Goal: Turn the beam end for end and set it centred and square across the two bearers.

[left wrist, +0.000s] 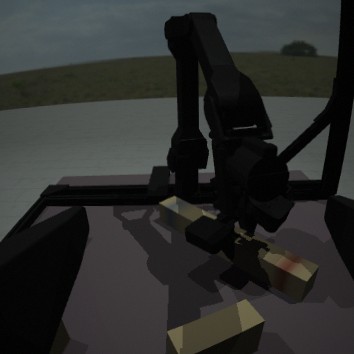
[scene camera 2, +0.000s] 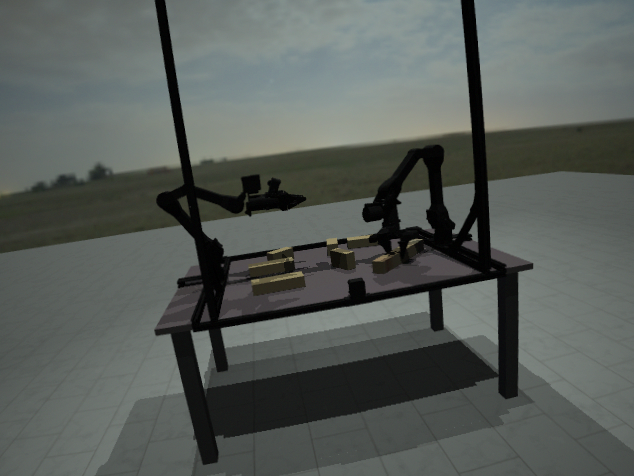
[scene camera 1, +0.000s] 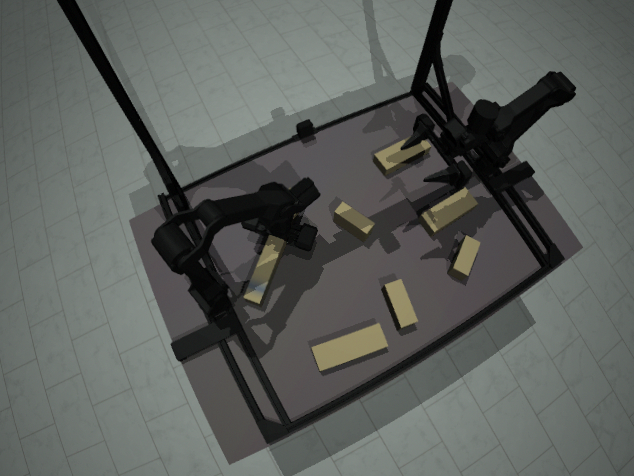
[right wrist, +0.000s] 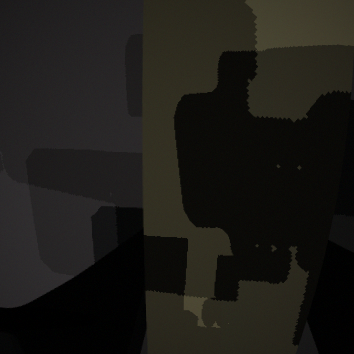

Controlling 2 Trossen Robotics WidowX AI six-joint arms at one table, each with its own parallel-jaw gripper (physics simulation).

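Frame: origin at the left arm's base, x ahead, y left, z up, level; centimetres.
Where they show: left gripper, fingertip midpoint: (left wrist: 208,213) (scene camera 2: 304,197) (scene camera 1: 412,164); right gripper, fingertip midpoint: (left wrist: 238,250) (scene camera 2: 396,259) (scene camera 1: 279,236) (right wrist: 224,237); left arm's base, origin of the base link: (scene camera 1: 486,166); right arm's base, origin of the base link: (left wrist: 186,189) (scene camera 2: 444,243) (scene camera 1: 214,302).
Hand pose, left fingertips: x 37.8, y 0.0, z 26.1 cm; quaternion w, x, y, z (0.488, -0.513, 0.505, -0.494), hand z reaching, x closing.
Observation:
Each offset is from my left fingertips to the top centre of the thing. "pt": to the spot under its first point.
The beam @[dz -23.6, dx +32.5, dy -6.7 cm] (scene camera 1: 263,271) (scene camera 2: 385,263) (left wrist: 295,270) (right wrist: 162,150) lies on the table beneath my right arm; the left wrist view shows a red band near its nearer end and a blue tint at its far end. My right gripper (scene camera 2: 395,255) (left wrist: 238,250) (right wrist: 224,237) is shut on the beam, one finger against each long side. Two roughly parallel blocks, which look like the bearers, lie apart: one block @[dz -24.2, dx -14.7, dy -15.9 cm] (scene camera 1: 402,159) (scene camera 2: 278,283) and the other block @[dz -24.2, dx -16.0, dy +7.1 cm] (scene camera 1: 450,212) (scene camera 2: 270,266). My left gripper (scene camera 1: 415,162) (scene camera 2: 304,198) is open and empty, high above the table.
A short block @[dz -21.7, dx +11.1, dy -2.5 cm] (scene camera 1: 353,221) (scene camera 2: 342,258) (left wrist: 220,330) lies between the beam and the bearers. Two more short blocks @[dz -23.0, dx +11.9, dy +23.0 cm] (scene camera 1: 400,303) @[dz -23.0, dx -11.4, dy +21.1 cm] (scene camera 1: 465,257) and a wide block @[dz -24.2, dx +28.4, dy +26.2 cm] (scene camera 1: 349,347) lie lower in scene camera 1. A small black box @[pt dz -23.2, dx +8.4, dy -35.8 cm] (scene camera 1: 305,128) (scene camera 2: 356,287) sits on the frame edge.

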